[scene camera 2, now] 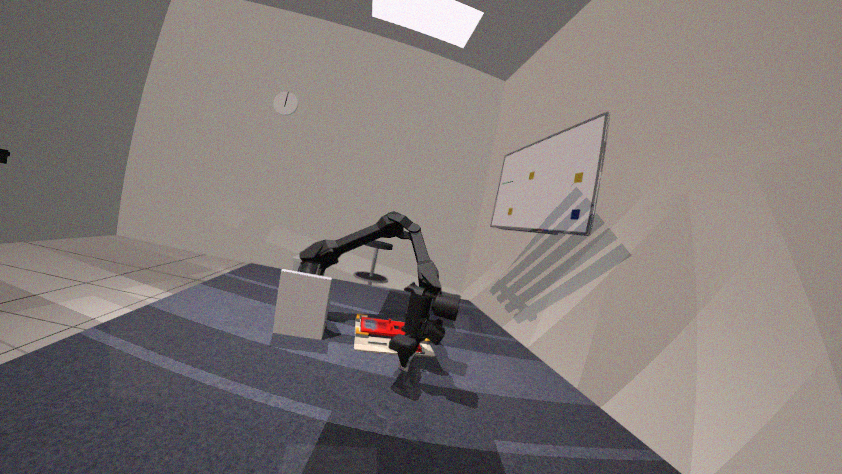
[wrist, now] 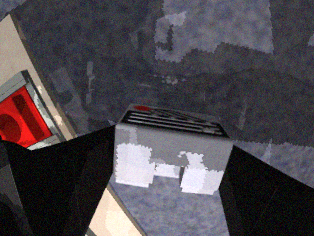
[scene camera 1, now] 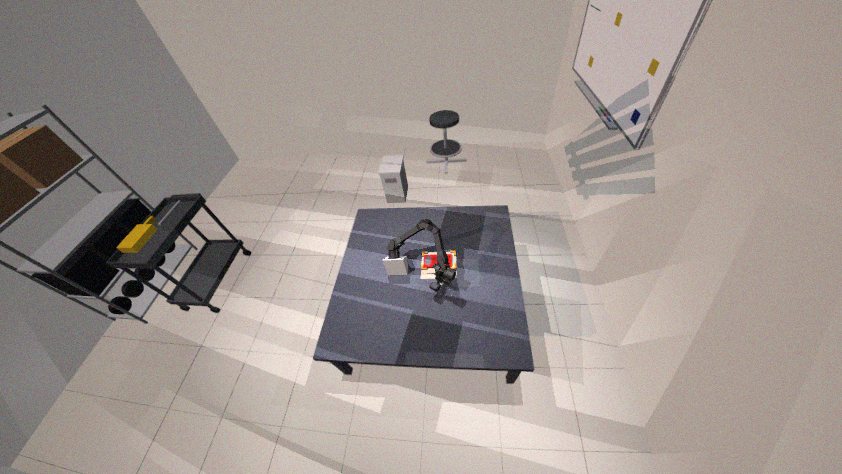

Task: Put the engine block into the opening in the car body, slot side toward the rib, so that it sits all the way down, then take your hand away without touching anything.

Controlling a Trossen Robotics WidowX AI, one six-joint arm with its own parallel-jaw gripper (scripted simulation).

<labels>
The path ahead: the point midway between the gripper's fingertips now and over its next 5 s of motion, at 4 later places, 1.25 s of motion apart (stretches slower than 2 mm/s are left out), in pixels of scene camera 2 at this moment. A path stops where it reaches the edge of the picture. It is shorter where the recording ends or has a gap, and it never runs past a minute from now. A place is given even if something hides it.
My gripper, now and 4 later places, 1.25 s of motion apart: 406, 362; 408, 348; 408, 358; 408, 353; 414, 325
</labels>
